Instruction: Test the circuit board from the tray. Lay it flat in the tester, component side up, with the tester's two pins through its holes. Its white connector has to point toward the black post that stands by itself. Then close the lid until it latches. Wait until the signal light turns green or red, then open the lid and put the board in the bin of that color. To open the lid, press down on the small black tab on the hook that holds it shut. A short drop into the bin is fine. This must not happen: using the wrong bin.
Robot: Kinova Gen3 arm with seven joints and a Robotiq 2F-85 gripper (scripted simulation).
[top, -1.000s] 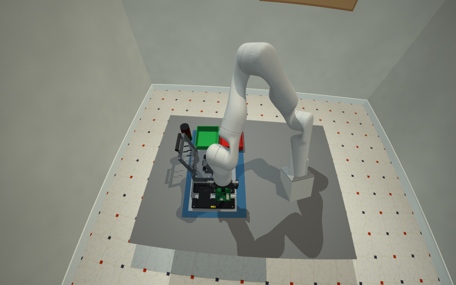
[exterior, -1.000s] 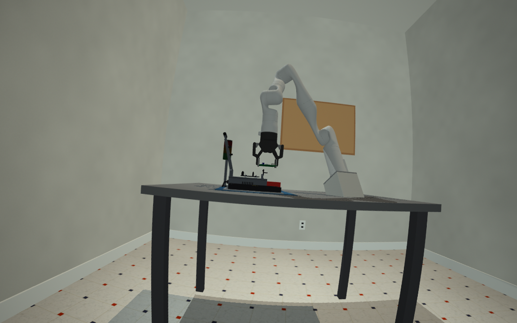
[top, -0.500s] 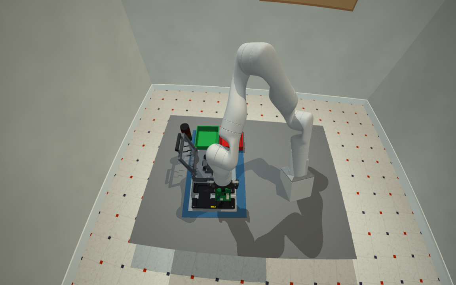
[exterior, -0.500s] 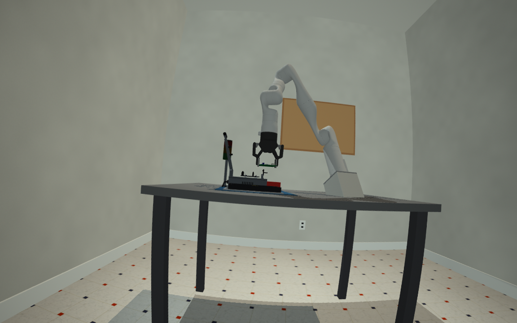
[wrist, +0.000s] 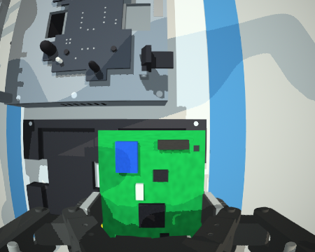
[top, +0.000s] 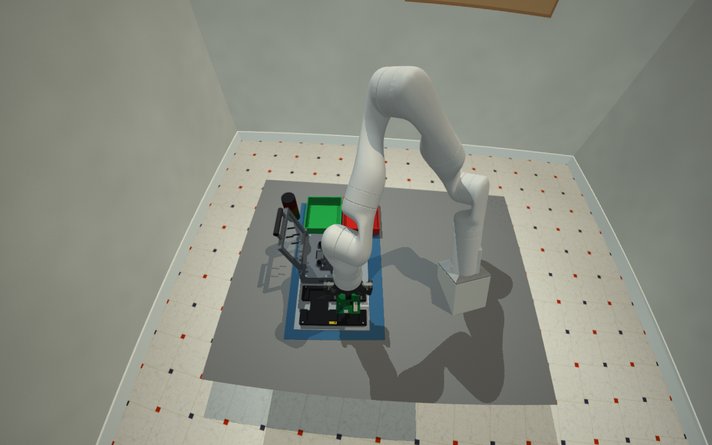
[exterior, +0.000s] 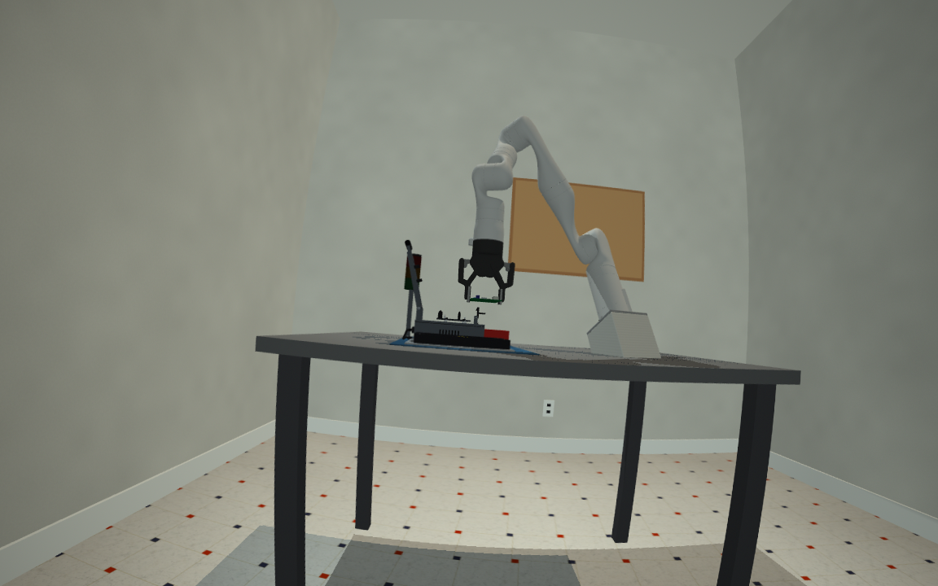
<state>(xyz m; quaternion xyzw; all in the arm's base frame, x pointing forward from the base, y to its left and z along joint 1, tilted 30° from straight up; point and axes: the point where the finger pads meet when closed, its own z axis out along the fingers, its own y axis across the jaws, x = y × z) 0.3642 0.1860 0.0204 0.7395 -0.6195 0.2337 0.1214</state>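
My hand is right at the green circuit board. Round my hand: green bin (350 mm to the right, 150 mm ahead, 110 mm below); then red bin (370 mm to the right, 110 mm below); then tester lid (200 mm ahead, 150 mm to the right, 60 mm above).
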